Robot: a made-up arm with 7 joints. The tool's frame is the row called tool. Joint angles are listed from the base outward. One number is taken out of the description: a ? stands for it. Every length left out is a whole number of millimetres.
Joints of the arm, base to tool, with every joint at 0 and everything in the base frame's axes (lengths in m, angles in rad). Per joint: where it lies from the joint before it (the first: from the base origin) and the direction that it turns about. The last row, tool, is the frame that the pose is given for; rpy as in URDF.
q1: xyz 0 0 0.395 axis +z
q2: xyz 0 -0.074 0 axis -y
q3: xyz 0 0 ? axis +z
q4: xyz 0.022 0.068 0 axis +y
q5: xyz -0.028 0 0.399 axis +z
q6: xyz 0 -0.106 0 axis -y
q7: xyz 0.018 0 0.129 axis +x
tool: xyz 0 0 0 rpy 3.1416 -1.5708 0
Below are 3 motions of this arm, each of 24 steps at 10 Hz.
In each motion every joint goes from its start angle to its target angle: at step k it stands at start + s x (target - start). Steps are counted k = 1, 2, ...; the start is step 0. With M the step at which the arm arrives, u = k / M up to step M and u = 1 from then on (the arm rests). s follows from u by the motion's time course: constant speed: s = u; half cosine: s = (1 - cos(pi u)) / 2; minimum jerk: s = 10 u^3 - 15 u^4 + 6 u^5.
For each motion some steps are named. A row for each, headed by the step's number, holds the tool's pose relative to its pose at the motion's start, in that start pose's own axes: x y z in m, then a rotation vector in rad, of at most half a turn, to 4 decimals.
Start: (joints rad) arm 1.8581 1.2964 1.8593 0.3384 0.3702 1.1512 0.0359
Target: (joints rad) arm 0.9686 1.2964 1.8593 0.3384 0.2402 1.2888 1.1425
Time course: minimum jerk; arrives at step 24
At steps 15, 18, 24:
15: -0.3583 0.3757 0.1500 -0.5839 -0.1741 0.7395
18: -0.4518 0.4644 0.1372 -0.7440 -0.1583 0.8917
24: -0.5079 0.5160 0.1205 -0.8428 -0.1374 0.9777

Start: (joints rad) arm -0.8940 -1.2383 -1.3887 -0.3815 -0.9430 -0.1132 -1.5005
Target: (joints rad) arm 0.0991 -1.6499 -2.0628 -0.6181 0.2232 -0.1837 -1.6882
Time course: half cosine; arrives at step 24
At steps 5, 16, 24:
5: -0.0347 0.0005 -0.0955 -0.1103 0.1183 0.0143
16: -0.3084 -0.2371 -0.6354 -0.9633 0.6064 -0.0868
24: -0.3954 -0.4322 -0.7807 -1.3238 0.6215 -0.2073

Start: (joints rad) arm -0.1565 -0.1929 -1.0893 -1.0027 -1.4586 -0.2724 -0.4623
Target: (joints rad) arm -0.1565 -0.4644 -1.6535 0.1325 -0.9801 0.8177 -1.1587
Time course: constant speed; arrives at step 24
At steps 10, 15, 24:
10: 0.0600 -0.3140 -0.1533 -0.2705 0.5197 -0.8433
15: 0.0266 -0.4739 -0.1874 -0.3883 0.7358 -1.2398
24: -0.0914 -0.7050 -0.1642 -0.5500 1.0543 -1.8817

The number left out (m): 0.462
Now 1 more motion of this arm.
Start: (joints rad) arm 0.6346 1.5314 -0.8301 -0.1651 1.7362 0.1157 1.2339
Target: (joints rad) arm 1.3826 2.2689 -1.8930 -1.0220 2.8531 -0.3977 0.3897
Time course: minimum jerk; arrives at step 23
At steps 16, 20, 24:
16: -0.2016 0.0880 -0.3643 -0.5360 0.0174 -0.8990
20: -0.1850 0.1665 -0.3990 -0.6481 -0.0743 -0.8709
24: -0.1825 0.1772 -0.4035 -0.6575 -0.0877 -0.8641

